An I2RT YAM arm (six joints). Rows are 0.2 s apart.
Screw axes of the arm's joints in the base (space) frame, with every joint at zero. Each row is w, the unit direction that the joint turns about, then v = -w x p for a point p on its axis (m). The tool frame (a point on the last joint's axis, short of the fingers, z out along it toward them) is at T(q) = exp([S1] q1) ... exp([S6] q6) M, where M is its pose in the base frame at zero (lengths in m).
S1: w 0 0 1 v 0 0 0
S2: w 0 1 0 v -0.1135 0 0.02
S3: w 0 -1 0 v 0.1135 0 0.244
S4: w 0 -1 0 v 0.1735 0 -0.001
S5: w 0 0 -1 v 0 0.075 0
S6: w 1 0 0 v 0 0.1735 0
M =
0 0 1 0.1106
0 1 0 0
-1 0 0 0.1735
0 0 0 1
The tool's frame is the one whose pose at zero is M.
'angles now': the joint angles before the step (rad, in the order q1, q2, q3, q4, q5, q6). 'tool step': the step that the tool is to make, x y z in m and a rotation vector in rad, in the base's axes. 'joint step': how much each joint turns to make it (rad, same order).
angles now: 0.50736, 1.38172, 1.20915, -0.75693, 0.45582, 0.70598
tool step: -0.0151, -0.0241, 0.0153, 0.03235, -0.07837, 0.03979
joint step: -0.05983, -0.12692, -0.06317, 0.05752, -0.05877, -0.08866
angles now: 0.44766, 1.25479, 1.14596, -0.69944, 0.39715, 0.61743
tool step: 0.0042, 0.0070, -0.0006, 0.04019, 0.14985, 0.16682
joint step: -0.00728, 0.05553, 0.07018, -0.11257, -0.19003, -0.06870
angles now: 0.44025, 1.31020, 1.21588, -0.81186, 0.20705, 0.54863
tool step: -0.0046, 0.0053, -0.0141, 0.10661, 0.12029, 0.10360
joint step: 0.00157, 0.00799, -0.03157, -0.02448, -0.17946, 0.00510
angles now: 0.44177, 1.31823, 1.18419, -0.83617, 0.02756, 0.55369
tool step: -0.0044, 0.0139, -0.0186, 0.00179, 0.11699, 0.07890
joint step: 0.04530, 0.04222, -0.01836, -0.04323, -0.06359, -0.00055
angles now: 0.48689, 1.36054, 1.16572, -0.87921, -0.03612, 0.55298
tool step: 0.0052, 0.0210, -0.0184, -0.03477, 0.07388, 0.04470
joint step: 0.05678, 0.08739, 0.01475, -0.00829, -0.00021, 0.01354
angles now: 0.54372, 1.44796, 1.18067, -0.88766, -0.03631, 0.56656
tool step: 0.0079, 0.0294, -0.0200, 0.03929, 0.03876, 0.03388
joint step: 0.06442, 0.09561, 0.00978, 0.07745, -0.03734, 0.04967
